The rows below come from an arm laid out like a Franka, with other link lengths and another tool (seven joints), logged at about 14 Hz.
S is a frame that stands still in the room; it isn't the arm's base.
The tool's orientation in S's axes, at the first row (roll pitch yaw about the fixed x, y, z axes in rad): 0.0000, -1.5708, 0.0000
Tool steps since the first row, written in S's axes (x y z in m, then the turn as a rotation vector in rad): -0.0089, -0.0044, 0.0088, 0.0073, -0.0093, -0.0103; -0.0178, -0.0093, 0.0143, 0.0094, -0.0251, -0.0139; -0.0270, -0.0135, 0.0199, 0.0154, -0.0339, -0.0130; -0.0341, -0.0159, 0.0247, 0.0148, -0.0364, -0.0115; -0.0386, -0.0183, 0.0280, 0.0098, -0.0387, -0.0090; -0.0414, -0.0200, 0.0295, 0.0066, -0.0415, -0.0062
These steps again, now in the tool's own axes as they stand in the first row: 0.0088, -0.0044, 0.0089, -0.0103, -0.0093, -0.0073; 0.0143, -0.0093, 0.0178, -0.0139, -0.0251, -0.0094; 0.0199, -0.0135, 0.0270, -0.0130, -0.0339, -0.0154; 0.0247, -0.0159, 0.0341, -0.0115, -0.0364, -0.0148; 0.0280, -0.0183, 0.0386, -0.0090, -0.0387, -0.0098; 0.0295, -0.0200, 0.0414, -0.0062, -0.0415, -0.0066
